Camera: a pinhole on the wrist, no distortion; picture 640 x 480 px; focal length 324.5 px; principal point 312.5 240.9 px. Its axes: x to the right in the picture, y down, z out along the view. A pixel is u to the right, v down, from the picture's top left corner.
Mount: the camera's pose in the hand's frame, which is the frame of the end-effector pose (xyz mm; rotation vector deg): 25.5 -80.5 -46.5 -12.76 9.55 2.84
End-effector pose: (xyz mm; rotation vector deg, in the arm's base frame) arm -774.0 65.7 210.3 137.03 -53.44 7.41
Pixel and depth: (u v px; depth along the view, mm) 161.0 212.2 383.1
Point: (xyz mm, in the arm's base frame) -857.9 -55.4 -130.8
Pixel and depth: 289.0 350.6 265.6
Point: -805.8 -102.6 92.0
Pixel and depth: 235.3 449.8 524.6
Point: -1081.4 -347.3 30.0
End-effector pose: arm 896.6 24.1 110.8 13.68 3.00 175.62
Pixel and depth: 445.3 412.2 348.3
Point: 714.1 -135.4 371.6
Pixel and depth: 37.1 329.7 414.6
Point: 1208.9 -94.7 457.4
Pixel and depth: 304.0 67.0 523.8
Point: 880.2 283.4 632.5
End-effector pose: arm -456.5 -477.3 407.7 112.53 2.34 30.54
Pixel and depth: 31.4 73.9 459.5
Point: -463.7 -891.0 -59.7
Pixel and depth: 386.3 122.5 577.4
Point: 13.8 -795.4 180.3
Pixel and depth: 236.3 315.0 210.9
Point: -393.5 -612.8 366.8
